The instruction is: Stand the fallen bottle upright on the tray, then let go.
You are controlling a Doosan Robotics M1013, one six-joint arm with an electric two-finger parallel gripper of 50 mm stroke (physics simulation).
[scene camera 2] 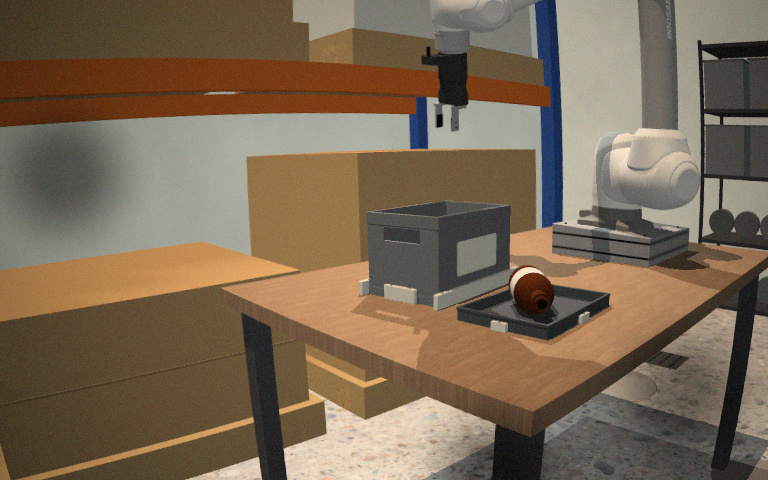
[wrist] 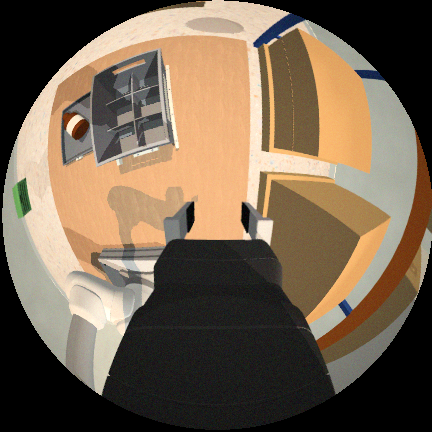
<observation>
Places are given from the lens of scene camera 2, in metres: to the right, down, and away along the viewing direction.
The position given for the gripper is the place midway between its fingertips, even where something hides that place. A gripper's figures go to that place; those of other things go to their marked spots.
gripper (scene camera 2: 447, 128): 0.16, -0.29, 1.48
brown bottle (scene camera 2: 533, 293): 0.26, 0.09, 0.98
</observation>
